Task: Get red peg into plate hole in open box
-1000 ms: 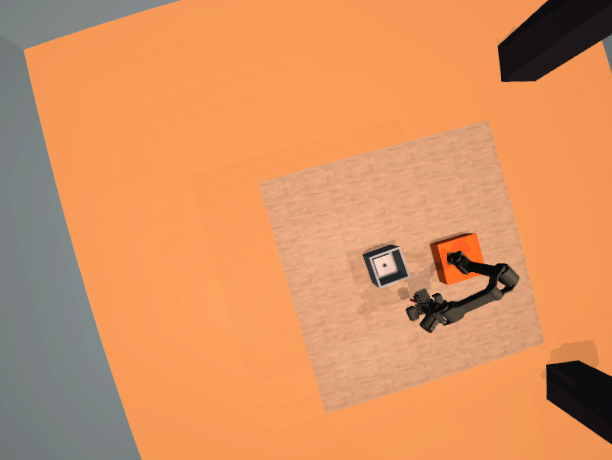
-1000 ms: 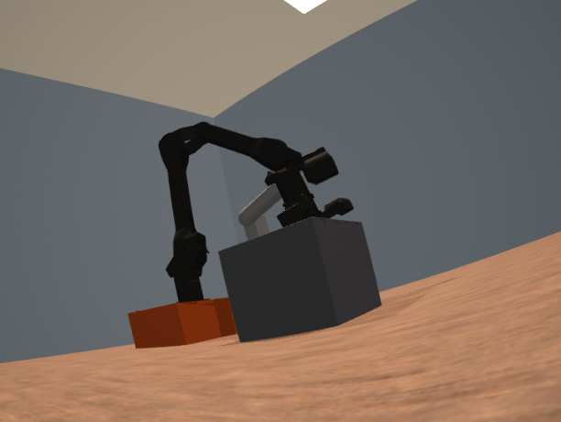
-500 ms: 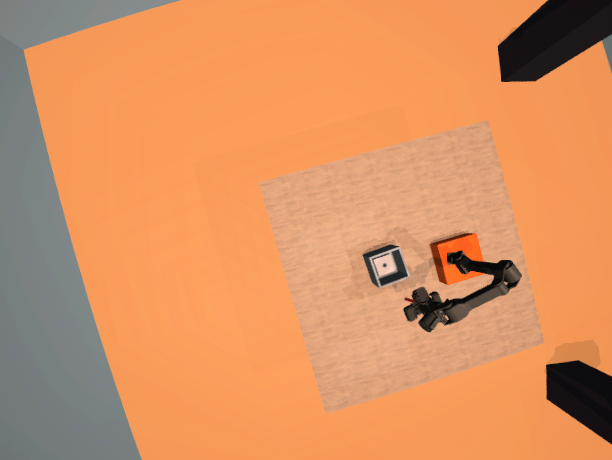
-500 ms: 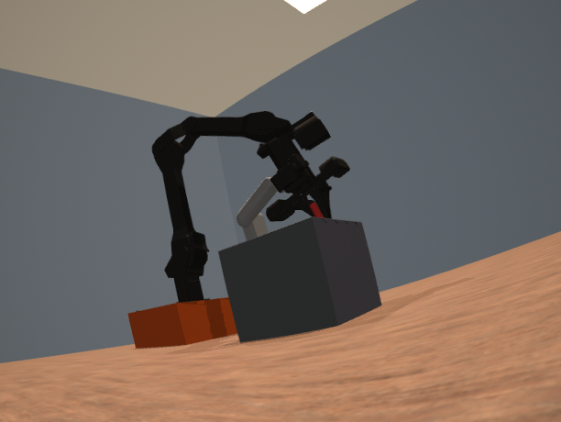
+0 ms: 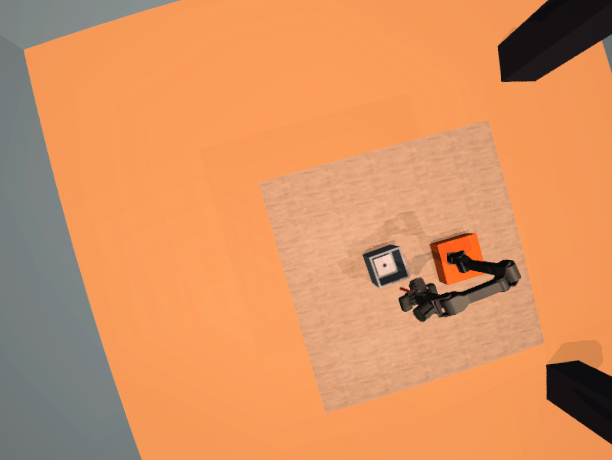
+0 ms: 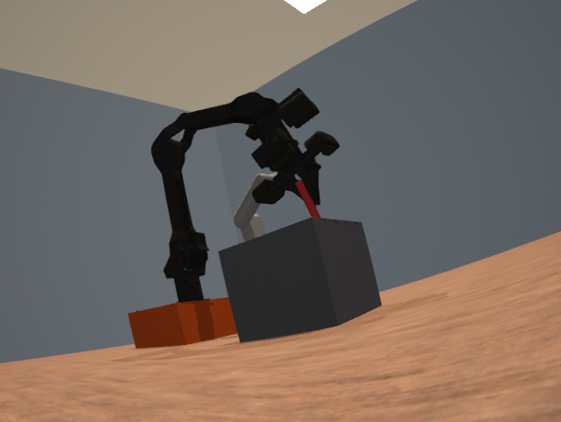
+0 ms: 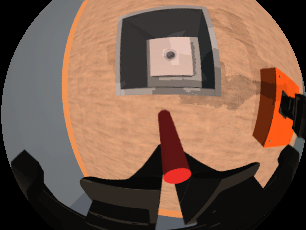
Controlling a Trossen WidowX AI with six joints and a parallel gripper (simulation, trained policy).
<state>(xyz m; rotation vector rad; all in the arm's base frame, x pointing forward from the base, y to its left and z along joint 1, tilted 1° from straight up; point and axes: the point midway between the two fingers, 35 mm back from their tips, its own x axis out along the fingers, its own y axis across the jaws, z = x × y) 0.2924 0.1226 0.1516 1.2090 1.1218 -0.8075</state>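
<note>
Now: the plate 50 mm ahead of my gripper tip, 120 mm to the right of it and 150 mm below it. The rest, counted from my gripper tip: red peg (20 mm to the right, 10 mm above).
</note>
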